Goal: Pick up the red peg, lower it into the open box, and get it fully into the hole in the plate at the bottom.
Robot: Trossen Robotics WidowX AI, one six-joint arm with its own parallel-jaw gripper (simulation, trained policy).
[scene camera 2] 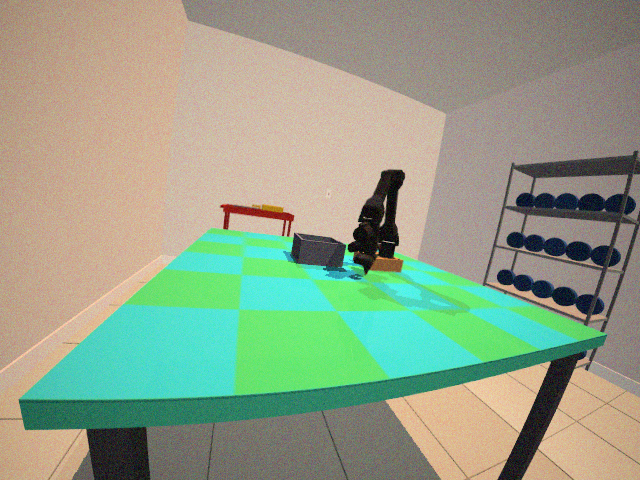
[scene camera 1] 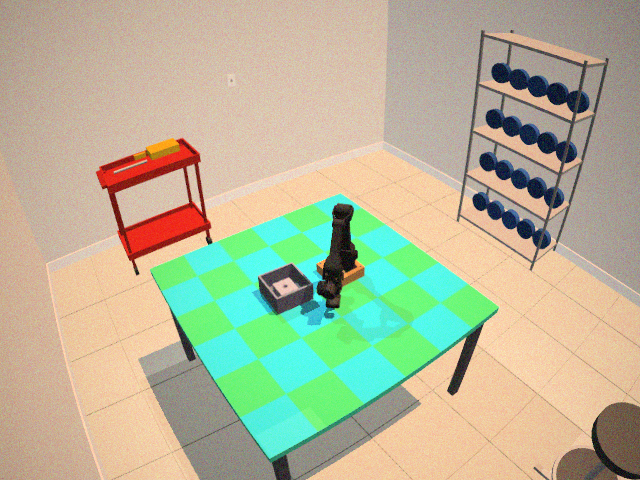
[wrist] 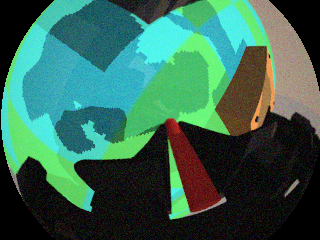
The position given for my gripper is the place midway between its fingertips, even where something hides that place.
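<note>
A red peg point(wrist: 201, 193) is visible; scene camera 1 does not show the peg, hidden by my gripper. My gripper point(wrist: 171, 126) is visible too.
</note>
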